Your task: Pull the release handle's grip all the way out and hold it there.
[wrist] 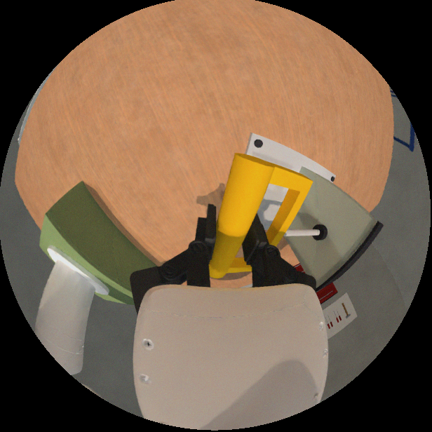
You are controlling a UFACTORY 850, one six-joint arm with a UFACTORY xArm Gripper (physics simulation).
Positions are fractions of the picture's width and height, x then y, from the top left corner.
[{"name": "my gripper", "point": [0.53, 0.51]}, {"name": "light grey base plate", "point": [0.61, 0.34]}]
